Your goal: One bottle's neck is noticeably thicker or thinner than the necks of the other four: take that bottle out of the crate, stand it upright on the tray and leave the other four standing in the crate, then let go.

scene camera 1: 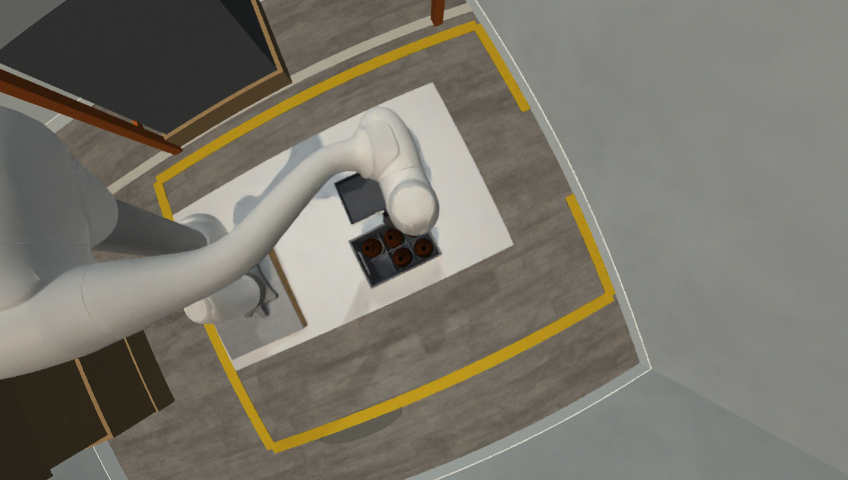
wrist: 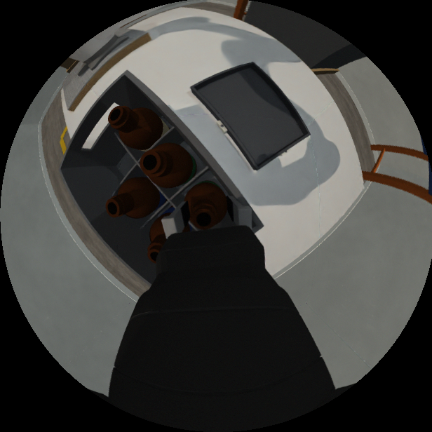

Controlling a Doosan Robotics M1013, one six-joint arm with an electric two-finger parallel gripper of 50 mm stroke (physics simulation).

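Frame: origin at the arm's base, x back, y right, z up, level; centimetres.
Seen in the pictures: arm's base, link origin: [scene camera 1: 252, 290].
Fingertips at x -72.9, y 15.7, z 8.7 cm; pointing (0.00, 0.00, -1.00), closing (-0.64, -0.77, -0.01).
Observation:
Pixels of each thing's middle, then the offset from my fingertips to it. "pt": a spot on its surface instead. Level surfaces: height alone.
- dark crate, body centre: [scene camera 1: 397, 247] dx +9.2, dy +4.0, dz -5.1 cm
- dark tray, surface spot: [scene camera 1: 360, 199] pt dx +12.1, dy -22.4, dz -13.4 cm
- white table, surface height: dz -13.9 cm
The dark crate [scene camera 1: 406, 271] [wrist: 190, 137] holds five upright brown bottles. In the wrist view, three are the bottle [wrist: 142, 127] at the upper left, the middle bottle [wrist: 175, 164] and the left bottle [wrist: 137, 197]. A fourth bottle [wrist: 159, 231] is partly hidden by the gripper. My gripper [wrist: 207, 206] is open, its fingers on either side of the neck of the right-hand bottle [wrist: 205, 197], with a gap showing. I cannot tell surely which neck differs. The dark tray [scene camera 1: 360, 199] [wrist: 250, 115] bears no bottle. The wrist hides the fingertips in the scene view.
The crate and tray lie close together on the white table [scene camera 1: 464, 208] [wrist: 295, 235]. The crate's walls and thin dividers stand around the bottles. A grey board [scene camera 1: 261, 336] with a brown edge strip [scene camera 1: 289, 288] [wrist: 110, 70] and a white machine part [scene camera 1: 226, 303] is at the table's left end.

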